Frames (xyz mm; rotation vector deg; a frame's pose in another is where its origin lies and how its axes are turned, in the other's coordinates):
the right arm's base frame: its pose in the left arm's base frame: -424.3 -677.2 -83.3 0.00 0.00 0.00
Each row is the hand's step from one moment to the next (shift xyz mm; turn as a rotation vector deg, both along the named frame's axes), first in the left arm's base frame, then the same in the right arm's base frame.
Working: the left arm's base frame: its pose in the right arm's base frame: 424.3 677.2 83.3 0.00 0.00 0.00

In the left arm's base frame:
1: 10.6 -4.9 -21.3 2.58 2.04 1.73
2: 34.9 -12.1 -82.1 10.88 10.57 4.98
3: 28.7 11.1 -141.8 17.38 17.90 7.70
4: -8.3 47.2 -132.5 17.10 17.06 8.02
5: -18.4 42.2 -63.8 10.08 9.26 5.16
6: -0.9 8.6 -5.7 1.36 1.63 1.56
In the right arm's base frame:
1: 10.6 -4.9 -21.3 2.58 2.04 1.73
2: 34.9 -12.1 -82.1 10.88 10.57 4.98
3: 28.7 11.1 -141.8 17.38 17.90 7.70
4: -8.3 47.2 -132.5 17.10 17.06 8.02
5: -18.4 42.2 -63.8 10.08 9.26 5.16
6: -0.9 8.6 -5.7 1.36 1.63 1.56

